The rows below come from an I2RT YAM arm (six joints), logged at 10 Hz.
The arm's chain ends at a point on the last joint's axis. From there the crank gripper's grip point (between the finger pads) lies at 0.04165 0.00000 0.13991 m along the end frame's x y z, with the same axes.
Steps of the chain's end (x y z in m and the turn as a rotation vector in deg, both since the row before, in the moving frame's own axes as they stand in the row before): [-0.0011, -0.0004, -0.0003, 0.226, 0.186, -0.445]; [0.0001, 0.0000, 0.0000, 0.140, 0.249, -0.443]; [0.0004, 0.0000, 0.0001, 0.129, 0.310, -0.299]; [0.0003, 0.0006, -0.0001, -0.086, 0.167, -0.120]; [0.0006, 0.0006, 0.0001, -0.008, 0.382, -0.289]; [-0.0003, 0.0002, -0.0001, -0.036, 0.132, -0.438]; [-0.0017, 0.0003, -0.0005, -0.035, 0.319, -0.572]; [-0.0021, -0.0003, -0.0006, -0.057, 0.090, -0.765]
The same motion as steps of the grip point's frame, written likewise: [-0.0006, -0.0013, -0.0004, 0.226, 0.186, -0.445]; [0.0007, -0.0007, -0.0002, 0.140, 0.249, -0.443]; [0.0012, -0.0005, -0.0001, 0.129, 0.310, -0.299]; [0.0007, 0.0007, -0.0002, -0.086, 0.167, -0.120]; [0.0015, 0.0004, -0.0002, -0.008, 0.382, -0.289]; [0.0000, 0.0000, -0.0002, -0.036, 0.132, -0.438]; [-0.0009, 0.0000, -0.0007, -0.035, 0.319, -0.572]; [-0.0019, -0.0007, -0.0007, -0.057, 0.090, -0.765]
